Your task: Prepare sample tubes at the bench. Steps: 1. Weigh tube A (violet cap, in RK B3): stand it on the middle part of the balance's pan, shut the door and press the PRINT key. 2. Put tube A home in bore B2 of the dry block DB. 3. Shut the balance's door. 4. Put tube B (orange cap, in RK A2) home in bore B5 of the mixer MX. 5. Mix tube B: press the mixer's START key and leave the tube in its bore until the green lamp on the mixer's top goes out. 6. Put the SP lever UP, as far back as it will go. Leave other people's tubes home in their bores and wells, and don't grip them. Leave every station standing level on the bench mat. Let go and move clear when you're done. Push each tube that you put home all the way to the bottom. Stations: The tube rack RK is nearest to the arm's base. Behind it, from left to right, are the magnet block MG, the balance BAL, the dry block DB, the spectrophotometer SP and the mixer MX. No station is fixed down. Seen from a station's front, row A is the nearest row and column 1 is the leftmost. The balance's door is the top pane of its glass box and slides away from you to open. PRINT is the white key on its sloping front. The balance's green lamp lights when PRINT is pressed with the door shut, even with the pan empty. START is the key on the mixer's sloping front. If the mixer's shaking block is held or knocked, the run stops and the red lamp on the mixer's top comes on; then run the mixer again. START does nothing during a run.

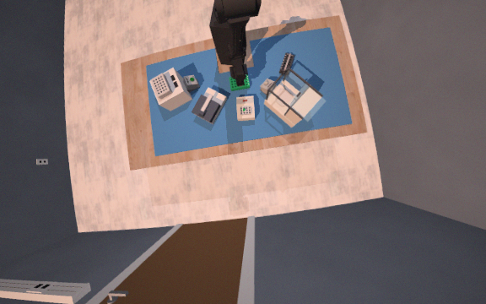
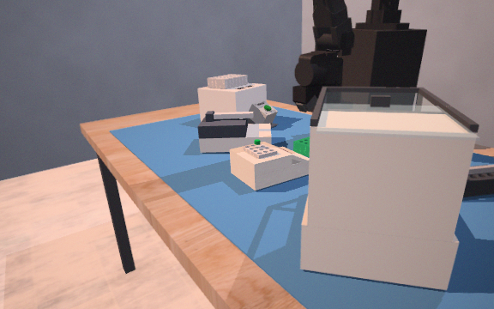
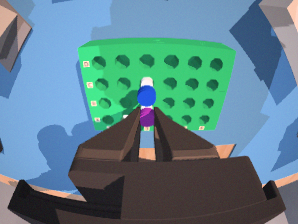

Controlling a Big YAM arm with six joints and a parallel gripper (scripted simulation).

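The blue-capped tube is 20 mm ahead of my hand and 20 mm below it. Round my hand: dry block (200 mm ahead, 30 mm to the right, 20 mm below); rack (10 mm ahead, 10 mm to the right, 30 mm below); orange-capped tube (10 mm behind, 20 mm to the left, 20 mm below).
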